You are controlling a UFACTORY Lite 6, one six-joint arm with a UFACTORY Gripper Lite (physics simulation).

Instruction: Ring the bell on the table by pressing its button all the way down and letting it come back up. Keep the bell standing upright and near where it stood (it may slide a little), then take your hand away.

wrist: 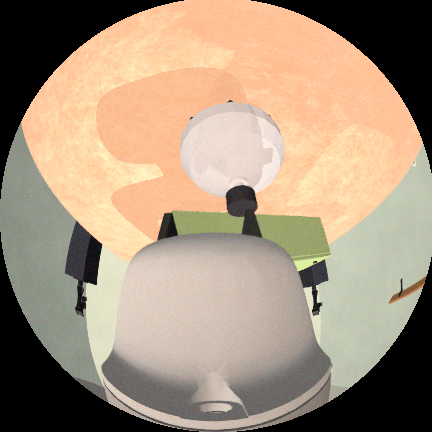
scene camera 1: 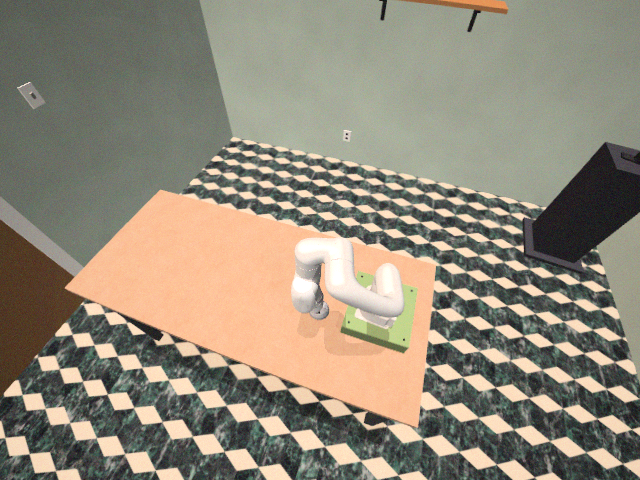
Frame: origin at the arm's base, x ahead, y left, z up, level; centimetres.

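Where they show: end effector, tool point: (wrist: 209,236) (scene camera 1: 318,306).
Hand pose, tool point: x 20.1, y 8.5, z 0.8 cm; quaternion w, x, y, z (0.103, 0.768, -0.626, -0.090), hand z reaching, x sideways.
Note:
Each offset is from my tool point to the top centre of the thing. Level surfaces: height alone.
A silver-white domed bell @(dx +0.4, dy -1.8, dz -1.7 cm) (scene camera 1: 321,311) (wrist: 227,145) stands upright on the table @(dz -8.3 cm) (scene camera 1: 206,268) (wrist: 320,60). Its black button @(dx +0.4, dy -1.8, dz -1.7 cm) (wrist: 241,200) sits on a short pale stem at the near side of the dome in the wrist view. My gripper (wrist: 210,215) is open, with its two black fingers apart and no object between them. The right-hand finger in the wrist view lines up with the button, its tip overlapping the button's lower edge; whether they touch I cannot tell. In the scene view the arm's wrist is over and beside the bell and hides the fingers.
The green base plate (scene camera 1: 377,338) (wrist: 300,235) carries the white arm (scene camera 1: 356,294) right of the bell in the scene view. A dark tall cabinet (scene camera 1: 581,206) stands on the floor beyond the table. A wooden shelf (scene camera 1: 454,4) is on the back wall.

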